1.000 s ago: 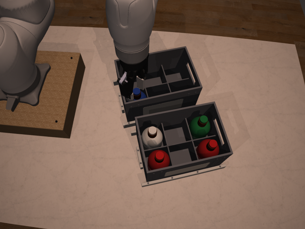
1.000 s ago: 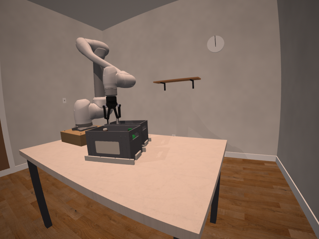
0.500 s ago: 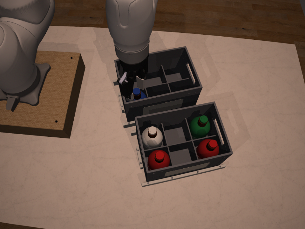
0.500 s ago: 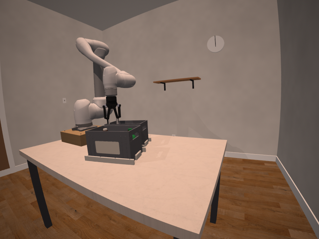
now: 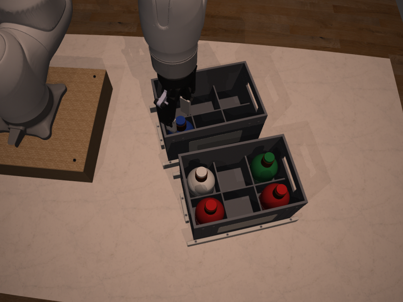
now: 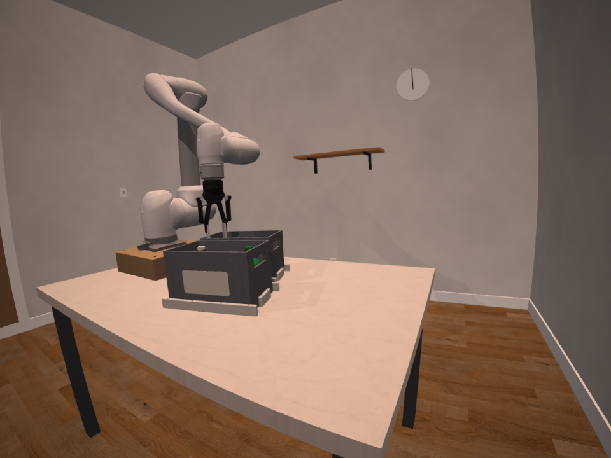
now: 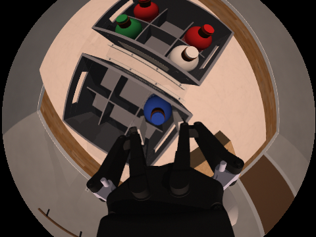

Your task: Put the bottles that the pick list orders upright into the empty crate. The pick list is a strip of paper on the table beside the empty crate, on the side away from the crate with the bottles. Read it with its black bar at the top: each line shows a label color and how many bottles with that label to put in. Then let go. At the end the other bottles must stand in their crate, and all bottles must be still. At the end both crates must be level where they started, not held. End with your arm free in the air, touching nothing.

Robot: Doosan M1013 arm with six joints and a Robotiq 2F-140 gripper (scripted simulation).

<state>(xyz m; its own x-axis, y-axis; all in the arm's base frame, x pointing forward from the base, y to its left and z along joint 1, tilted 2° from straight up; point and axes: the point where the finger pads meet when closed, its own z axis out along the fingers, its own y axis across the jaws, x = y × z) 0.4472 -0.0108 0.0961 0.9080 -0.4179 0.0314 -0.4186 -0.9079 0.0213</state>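
My hand is 13 cm to the left of the white bottle, 10 cm above it and 8 cm short of it. Also, from my hand: blue bottle: 10 cm below; green bottle: 24 cm ahead, 10 cm below, 7 cm to the right; pick list: 21 cm to the left, 19 cm below.
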